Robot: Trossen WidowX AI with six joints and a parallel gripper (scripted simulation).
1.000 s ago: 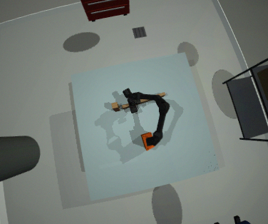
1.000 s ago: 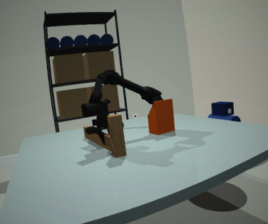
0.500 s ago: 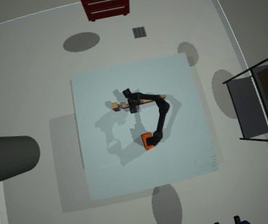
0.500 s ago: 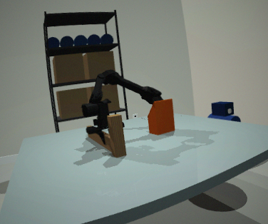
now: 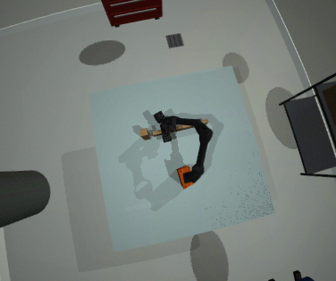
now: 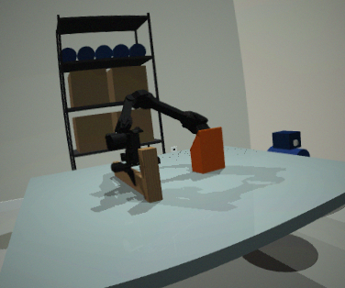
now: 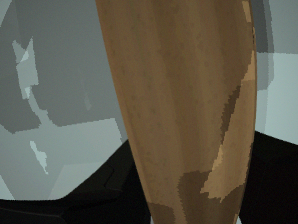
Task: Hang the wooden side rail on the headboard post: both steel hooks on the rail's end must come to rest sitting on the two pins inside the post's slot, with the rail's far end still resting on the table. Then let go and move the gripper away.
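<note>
Now: gripper tip 1 cm past the wooden headboard post, 15 cm to the right of it and 6 cm below it.
</note>
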